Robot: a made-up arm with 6 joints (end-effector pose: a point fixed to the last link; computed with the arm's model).
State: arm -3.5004 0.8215 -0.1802 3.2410 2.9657 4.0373
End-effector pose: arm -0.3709 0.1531 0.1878 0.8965 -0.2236 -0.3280 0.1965
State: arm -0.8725 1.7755 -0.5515 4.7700 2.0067 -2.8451
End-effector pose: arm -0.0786 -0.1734 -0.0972 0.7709 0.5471 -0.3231 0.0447
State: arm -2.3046 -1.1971 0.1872 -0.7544 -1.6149 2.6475
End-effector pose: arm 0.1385 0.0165 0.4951 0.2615 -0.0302 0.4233 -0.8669
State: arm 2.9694 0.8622 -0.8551 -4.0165 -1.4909 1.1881
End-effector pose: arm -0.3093 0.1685 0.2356 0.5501 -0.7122 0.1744 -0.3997
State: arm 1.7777 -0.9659 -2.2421 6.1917 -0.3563 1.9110
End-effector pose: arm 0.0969 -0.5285 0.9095 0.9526 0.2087 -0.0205 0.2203
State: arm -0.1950 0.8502 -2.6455 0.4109 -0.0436 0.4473
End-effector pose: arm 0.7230 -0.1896 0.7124 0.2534 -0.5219 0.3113 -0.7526
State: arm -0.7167 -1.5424 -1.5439 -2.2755 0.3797 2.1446
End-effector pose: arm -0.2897 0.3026 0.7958 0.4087 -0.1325 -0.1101 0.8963
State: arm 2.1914 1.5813 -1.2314 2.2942 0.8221 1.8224
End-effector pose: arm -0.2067 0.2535 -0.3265 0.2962 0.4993 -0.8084 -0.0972
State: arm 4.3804 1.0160 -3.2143 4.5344 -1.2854 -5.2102
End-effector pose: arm -0.0292 -0.5799 0.5551 0.5642 0.6772 0.1658 0.4422
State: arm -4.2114 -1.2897 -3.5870 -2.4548 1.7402 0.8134
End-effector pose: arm 0.4336 -0.5867 0.1713 0.3539 -0.5471 0.7502 0.1121
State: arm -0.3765 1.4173 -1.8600 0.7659 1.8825 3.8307
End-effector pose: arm 0.5317 -0.0867 -0.1311 0.6575 -0.4820 -0.5254 -0.2436
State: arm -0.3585 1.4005 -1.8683 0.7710 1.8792 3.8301
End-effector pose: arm 0.5426 -0.0801 -0.1214 0.6498 -0.4786 -0.5381 -0.2433
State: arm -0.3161 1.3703 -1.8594 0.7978 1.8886 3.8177
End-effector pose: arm 0.5552 -0.0565 -0.1035 0.6484 -0.4629 -0.5510 -0.2483
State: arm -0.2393 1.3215 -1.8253 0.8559 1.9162 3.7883
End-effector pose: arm 0.5669 -0.0080 -0.0743 0.6568 -0.4291 -0.5626 -0.2608
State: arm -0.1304 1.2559 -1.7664 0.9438 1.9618 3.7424
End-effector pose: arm 0.5705 0.0640 -0.0345 0.6749 -0.3776 -0.5689 -0.2798
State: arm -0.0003 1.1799 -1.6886 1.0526 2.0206 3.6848
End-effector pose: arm 0.5591 0.1497 0.0122 0.6999 -0.3147 -0.5654 -0.3024
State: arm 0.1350 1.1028 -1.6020 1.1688 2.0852 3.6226
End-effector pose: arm 0.5314 0.2343 0.0600 0.7271 -0.2502 -0.5504 -0.3253
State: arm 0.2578 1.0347 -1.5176 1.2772 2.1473 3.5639
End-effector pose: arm 0.4936 0.3043 0.1021 0.7520 -0.1947 -0.5264 -0.3456
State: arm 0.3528 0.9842 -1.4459 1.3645 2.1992 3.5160
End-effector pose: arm 0.4569 0.3523 0.1330 0.7717 -0.1555 -0.4996 -0.3616
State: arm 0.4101 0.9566 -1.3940 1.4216 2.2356 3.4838
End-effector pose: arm 0.4308 0.3777 0.1496 0.7849 -0.1354 -0.4765 -0.3723
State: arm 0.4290 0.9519 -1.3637 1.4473 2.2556 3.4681
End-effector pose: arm 0.4190 0.3843 0.1522 0.7924 -0.1321 -0.4602 -0.3780
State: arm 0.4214 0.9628 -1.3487 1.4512 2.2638 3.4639
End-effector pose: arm 0.4176 0.3792 0.1455 0.7963 -0.1395 -0.4493 -0.3803
